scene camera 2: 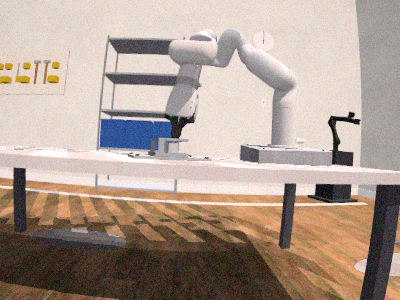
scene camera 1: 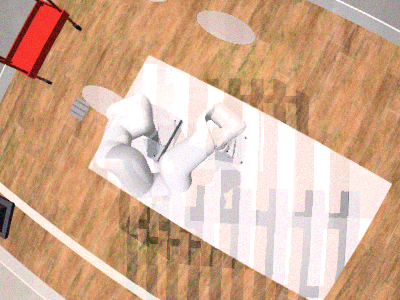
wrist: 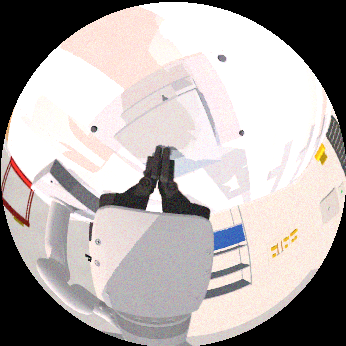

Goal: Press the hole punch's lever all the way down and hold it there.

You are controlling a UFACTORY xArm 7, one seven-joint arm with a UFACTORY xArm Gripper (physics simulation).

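Places are measured from the arm's base along level axes (x ahead, y left, z up), in metres.
Pixels of known places: gripper, between the fingertips: [scene camera 2: 174, 138] [wrist: 160, 154]; arm's base, origin of its link: [scene camera 2: 282, 147] [wrist: 60, 204].
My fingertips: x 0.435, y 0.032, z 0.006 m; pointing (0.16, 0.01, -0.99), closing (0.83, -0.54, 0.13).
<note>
Ahead of a thing's pixels: the offset from my fingertips to its top centre. "pt": to the spot under its first point.
The grey hole punch {dx +0.023, dy +0.001, dz -0.001 m} [scene camera 1: 226, 155] [scene camera 2: 161, 148] stands on its pale base plate {pt dx +0.107, dy +0.007, dz -0.059 m} [wrist: 223, 105], which has dark screws at its corners. Its lever {dx +0.019, dy +0.000, dz -0.001 m} [scene camera 2: 181, 140] [wrist: 157, 127] lies about level in the second scene view, low over the punch body. My gripper [scene camera 2: 176, 136] [wrist: 160, 154] is shut and empty, pointing down, with its black fingertips at the top of the lever and seemingly touching it. In the wrist view the tips overlap the lever plate near its edge. In the first scene view my arm hides the fingertips and part of the punch.
The punch stands on a white table [scene camera 1: 300, 200] [scene camera 2: 225, 171] striped with light and shadow. My arm's grey base block [scene camera 2: 290, 155] [wrist: 75, 185] is on the same table. Behind the table stand a shelf unit [scene camera 2: 103, 90] with a blue panel and a small black robot arm [scene camera 2: 336, 132].
</note>
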